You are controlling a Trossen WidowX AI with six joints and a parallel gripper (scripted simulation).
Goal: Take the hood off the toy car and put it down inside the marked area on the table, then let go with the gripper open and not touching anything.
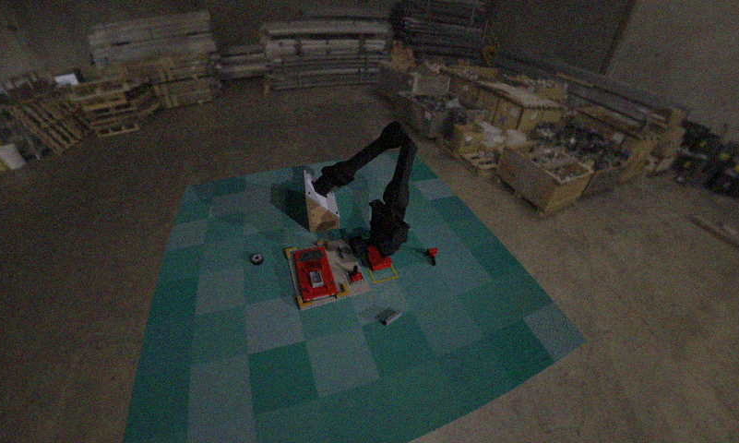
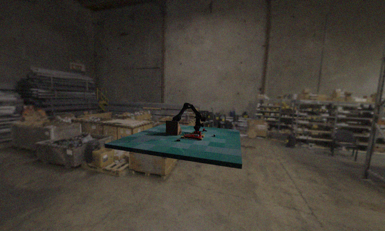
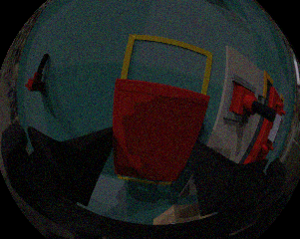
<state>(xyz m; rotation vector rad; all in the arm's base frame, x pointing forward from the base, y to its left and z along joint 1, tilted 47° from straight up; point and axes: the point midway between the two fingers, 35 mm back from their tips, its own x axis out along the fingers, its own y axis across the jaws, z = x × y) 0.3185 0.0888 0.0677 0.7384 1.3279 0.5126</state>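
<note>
Right now my gripper tip is right at the red hood. The rest, counted from my gripper tip: dark wheel (14 cm behind, 40 cm to the right).
</note>
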